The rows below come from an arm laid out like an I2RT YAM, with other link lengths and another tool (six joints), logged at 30 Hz.
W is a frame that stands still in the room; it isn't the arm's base.
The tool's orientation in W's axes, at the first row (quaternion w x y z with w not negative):
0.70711 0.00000 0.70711 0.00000
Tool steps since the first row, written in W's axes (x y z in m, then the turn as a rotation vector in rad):
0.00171 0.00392 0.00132 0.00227 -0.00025 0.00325
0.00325 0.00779 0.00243 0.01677 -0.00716 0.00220
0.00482 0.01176 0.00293 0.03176 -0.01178 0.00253
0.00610 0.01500 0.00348 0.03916 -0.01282 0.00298
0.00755 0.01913 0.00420 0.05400 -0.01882 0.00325
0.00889 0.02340 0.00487 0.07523 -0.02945 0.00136
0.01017 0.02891 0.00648 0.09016 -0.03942 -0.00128
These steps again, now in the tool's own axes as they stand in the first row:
-0.00132 0.00392 0.00171 -0.00325 -0.00025 0.00227
-0.00243 0.00779 0.00325 -0.00220 -0.00716 0.01677
-0.00293 0.01176 0.00482 -0.00253 -0.01178 0.03176
-0.00348 0.01500 0.00610 -0.00298 -0.01282 0.03916
-0.00420 0.01913 0.00755 -0.00325 -0.01882 0.05400
-0.00487 0.02340 0.00889 -0.00136 -0.02945 0.07523
-0.00648 0.02891 0.01017 0.00128 -0.03942 0.09016

